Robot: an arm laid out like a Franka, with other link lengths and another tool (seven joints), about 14 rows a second.
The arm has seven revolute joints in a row. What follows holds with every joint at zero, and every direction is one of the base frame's. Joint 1 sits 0.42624 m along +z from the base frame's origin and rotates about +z. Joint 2 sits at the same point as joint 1 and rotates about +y. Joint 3 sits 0.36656 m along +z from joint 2 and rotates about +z. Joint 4 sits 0.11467 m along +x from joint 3 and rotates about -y. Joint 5 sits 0.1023 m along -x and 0.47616 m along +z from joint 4 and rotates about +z. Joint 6 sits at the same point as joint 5 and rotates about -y. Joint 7 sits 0.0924 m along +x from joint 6 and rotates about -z. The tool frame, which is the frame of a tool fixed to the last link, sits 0.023 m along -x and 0.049 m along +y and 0.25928 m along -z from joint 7; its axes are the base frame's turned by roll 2.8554, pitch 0 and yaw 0.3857 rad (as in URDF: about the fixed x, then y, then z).
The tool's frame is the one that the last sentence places.
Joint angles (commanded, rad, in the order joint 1, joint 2, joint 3, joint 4, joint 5, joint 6, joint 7), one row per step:
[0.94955, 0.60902, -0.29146, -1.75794, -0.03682, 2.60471, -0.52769]
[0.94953, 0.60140, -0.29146, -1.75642, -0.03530, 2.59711, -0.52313]
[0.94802, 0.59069, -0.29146, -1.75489, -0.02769, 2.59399, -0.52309]
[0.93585, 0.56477, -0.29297, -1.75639, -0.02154, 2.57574, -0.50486]
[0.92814, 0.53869, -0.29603, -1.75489, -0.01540, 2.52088, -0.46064]
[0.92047, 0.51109, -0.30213, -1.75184, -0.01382, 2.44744, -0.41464]
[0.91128, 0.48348, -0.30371, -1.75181, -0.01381, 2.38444, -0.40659]
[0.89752, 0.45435, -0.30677, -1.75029, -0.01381, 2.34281, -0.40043]
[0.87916, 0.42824, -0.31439, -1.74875, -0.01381, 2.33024, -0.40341]
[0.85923, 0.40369, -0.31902, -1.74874, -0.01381, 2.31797, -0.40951]
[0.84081, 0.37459, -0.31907, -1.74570, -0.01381, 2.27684, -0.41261]
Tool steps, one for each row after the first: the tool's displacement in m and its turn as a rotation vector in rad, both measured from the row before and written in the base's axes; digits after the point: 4 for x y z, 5 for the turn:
[0.0003, 0.0012, 0.0060, 0.00453, 0.00069, -0.00659]
[0.0020, 0.0019, 0.0090, 0.01240, -0.00217, -0.00705]
[0.0069, -0.0059, 0.0181, 0.01736, 0.00205, -0.03828]
[-0.0004, -0.0079, 0.0159, 0.00362, 0.02785, -0.06533]
[-0.0018, -0.0125, 0.0164, -0.00967, 0.03669, -0.06943]
[-0.0032, -0.0125, 0.0156, -0.01462, 0.03183, -0.02804]
[0.0037, -0.0126, 0.0198, -0.00029, 0.01263, -0.02841]
[0.0126, -0.0153, 0.0205, 0.01128, -0.01001, -0.02392]
[0.0107, -0.0158, 0.0181, 0.00948, -0.00706, -0.01990]
[0.0028, -0.0151, 0.0201, 0.00108, 0.01279, -0.02045]

